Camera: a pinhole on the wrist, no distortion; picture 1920 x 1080 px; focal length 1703.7 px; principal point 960.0 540.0 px. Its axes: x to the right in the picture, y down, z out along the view. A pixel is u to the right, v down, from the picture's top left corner.
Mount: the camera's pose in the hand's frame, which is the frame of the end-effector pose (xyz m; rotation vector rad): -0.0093 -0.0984 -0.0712 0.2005 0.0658 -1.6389
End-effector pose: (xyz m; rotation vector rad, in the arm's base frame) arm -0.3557 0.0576 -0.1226 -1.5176 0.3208 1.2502
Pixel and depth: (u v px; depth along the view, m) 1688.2 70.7 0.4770
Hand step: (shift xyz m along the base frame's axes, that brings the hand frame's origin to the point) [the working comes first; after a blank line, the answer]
In the camera's frame: 0.2039 -0.1314 0.4770

0.0073 0.3532 0.4151
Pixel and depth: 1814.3 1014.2 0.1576
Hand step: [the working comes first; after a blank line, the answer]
In the camera's frame: 0.0790 0.0439 0.1576

0.1204 0.1441 0.1121
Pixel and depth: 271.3 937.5 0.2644
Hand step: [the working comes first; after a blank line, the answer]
In the camera's frame: -0.1069 0.0617 0.2644

-0.0661 0.2066 0.0250
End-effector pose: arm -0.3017 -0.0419 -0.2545 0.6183 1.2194 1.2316
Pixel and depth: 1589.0 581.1 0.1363
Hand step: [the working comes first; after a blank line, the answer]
In the camera's frame: 0.0503 0.0033 0.1363

0.1148 -0.0566 -0.1269
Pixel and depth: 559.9 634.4 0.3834
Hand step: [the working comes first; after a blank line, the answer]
In the camera's frame: -0.0900 0.0212 0.3834

0.3268 0.0393 0.0373
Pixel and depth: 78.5 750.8 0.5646
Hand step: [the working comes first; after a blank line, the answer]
In the camera's frame: -0.2921 0.0699 0.5646

0.4608 0.1805 0.2326
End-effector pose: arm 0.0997 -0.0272 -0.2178 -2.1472 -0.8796 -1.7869
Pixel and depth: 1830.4 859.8 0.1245
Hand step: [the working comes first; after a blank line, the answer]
In the camera's frame: 0.0636 0.0234 0.1245

-0.0689 0.1677 -0.0496
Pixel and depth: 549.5 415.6 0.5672
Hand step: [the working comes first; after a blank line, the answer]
In the camera's frame: -0.1367 -0.0414 0.5672

0.3773 0.2761 -0.2212
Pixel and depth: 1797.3 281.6 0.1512
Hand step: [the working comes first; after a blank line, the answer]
In the camera's frame: 0.0743 -0.0229 0.1512

-0.0624 0.1723 -0.1035
